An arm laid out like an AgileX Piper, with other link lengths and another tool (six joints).
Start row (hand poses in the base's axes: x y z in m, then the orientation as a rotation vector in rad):
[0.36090, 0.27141, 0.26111, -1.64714, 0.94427, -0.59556]
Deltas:
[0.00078, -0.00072, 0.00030, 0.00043, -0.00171, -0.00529]
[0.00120, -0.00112, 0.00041, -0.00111, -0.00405, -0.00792]
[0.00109, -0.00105, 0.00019, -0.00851, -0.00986, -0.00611]
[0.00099, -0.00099, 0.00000, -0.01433, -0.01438, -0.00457]
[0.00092, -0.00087, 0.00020, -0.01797, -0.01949, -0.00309]
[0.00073, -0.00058, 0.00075, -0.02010, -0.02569, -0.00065]
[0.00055, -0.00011, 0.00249, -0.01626, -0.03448, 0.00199]
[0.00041, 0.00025, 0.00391, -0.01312, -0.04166, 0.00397]
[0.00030, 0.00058, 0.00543, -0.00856, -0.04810, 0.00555]
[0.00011, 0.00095, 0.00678, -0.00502, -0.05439, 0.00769]
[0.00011, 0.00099, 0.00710, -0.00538, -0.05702, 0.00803]
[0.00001, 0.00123, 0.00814, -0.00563, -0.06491, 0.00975]
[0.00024, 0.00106, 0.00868, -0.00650, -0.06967, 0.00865]
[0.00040, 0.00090, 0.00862, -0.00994, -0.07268, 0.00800]
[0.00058, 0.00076, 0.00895, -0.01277, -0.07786, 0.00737]
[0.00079, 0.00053, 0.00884, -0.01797, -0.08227, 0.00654]
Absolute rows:
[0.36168, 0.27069, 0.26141, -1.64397, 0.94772, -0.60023]
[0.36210, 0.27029, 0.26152, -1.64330, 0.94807, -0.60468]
[0.36199, 0.27036, 0.26130, -1.64801, 0.94108, -0.61209]
[0.36189, 0.27042, 0.26111, -1.65177, 0.93550, -0.61780]
[0.36182, 0.27054, 0.26131, -1.65330, 0.92989, -0.62278]
[0.36163, 0.27083, 0.26186, -1.65336, 0.92289, -0.62708]
[0.36145, 0.27130, 0.26360, -1.64706, 0.91481, -0.62987]
[0.36131, 0.27166, 0.26502, -1.64183, 0.90838, -0.63225]
[0.36120, 0.27199, 0.26654, -1.63552, 0.90307, -0.63353]
[0.36101, 0.27236, 0.26789, -1.63039, 0.89721, -0.63488]
[0.36101, 0.27240, 0.26821, -1.62965, 0.89494, -0.63685]
[0.36091, 0.27264, 0.26925, -1.62696, 0.88766, -0.64181]
[0.36114, 0.27247, 0.26979, -1.62515, 0.88500, -0.64665]
[0.36130, 0.27231, 0.26973, -1.62655, 0.88278, -0.65131]
[0.36148, 0.27217, 0.27006, -1.62643, 0.87907, -0.65725]
[0.36169, 0.27194, 0.26995, -1.62865, 0.87568, -0.66408]

